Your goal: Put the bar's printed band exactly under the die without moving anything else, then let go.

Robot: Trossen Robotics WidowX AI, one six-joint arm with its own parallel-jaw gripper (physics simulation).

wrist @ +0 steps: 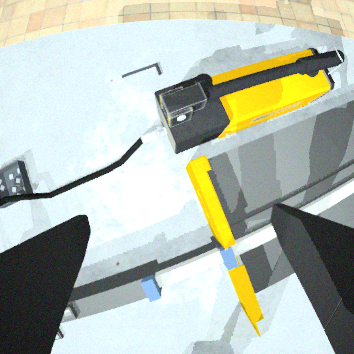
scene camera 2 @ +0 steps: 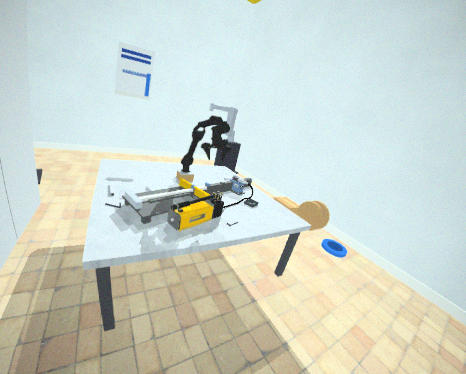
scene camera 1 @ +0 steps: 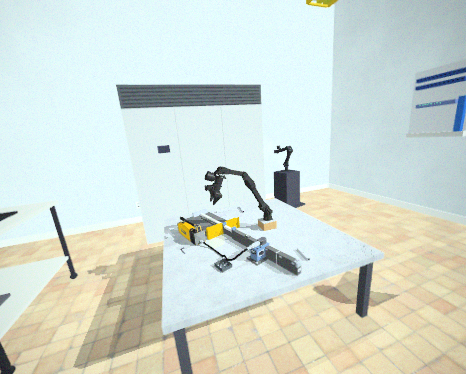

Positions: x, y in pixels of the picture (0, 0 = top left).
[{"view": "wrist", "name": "my gripper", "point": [180, 219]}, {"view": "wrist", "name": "pale bar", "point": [188, 267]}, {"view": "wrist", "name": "die fixture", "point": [294, 165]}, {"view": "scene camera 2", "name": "die fixture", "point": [156, 206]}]
